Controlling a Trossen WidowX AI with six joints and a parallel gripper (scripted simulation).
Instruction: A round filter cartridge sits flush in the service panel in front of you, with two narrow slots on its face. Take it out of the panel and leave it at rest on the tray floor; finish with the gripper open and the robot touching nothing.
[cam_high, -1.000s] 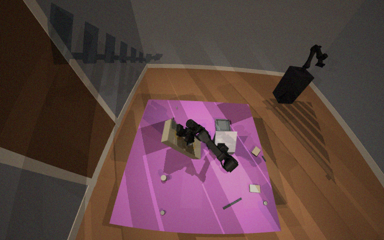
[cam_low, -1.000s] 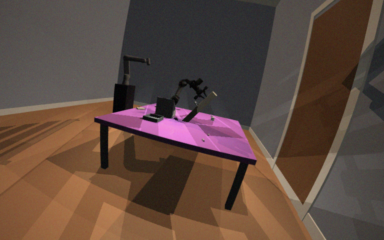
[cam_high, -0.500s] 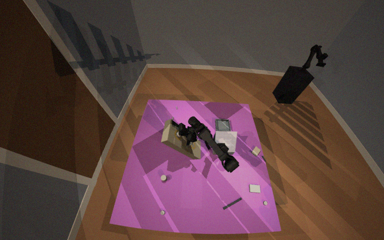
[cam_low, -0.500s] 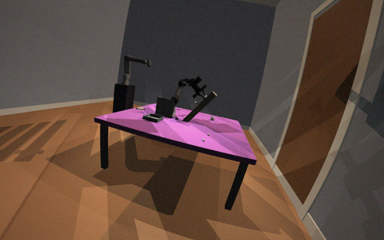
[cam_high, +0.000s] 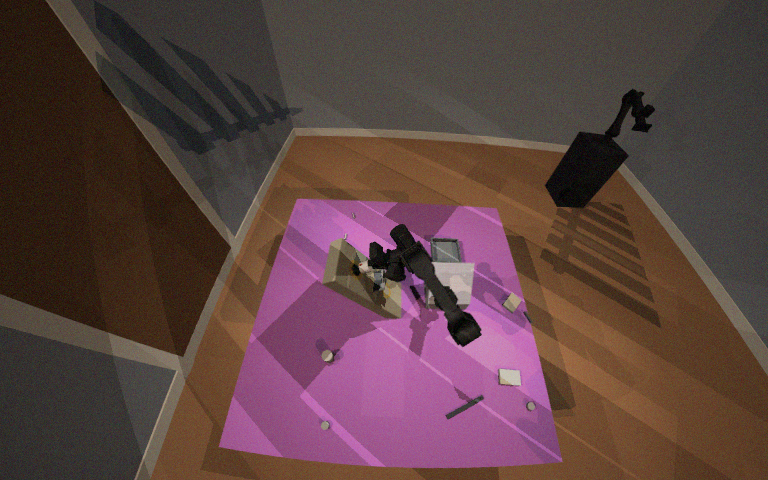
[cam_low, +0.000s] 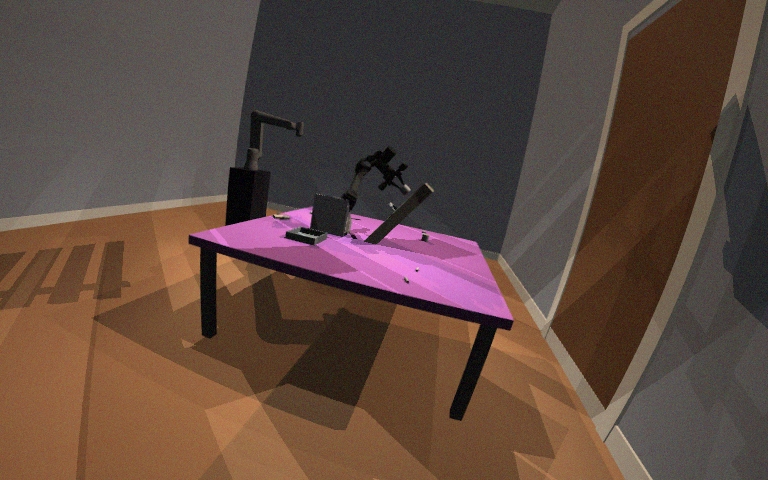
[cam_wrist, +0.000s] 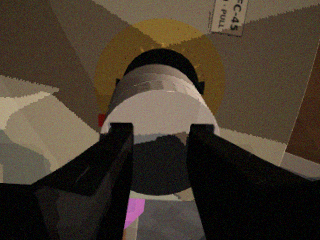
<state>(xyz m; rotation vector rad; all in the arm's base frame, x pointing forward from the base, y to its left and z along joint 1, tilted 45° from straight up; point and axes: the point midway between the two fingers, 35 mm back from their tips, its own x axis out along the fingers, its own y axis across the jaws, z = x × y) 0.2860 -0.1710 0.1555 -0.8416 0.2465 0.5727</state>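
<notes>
The dark tray lies 390 mm behind my gripper tip, 270 mm to the right of it and 300 mm below it. Round my gripper tip: round grey filter cartridge: 10 mm ahead, 10 mm below.
</notes>
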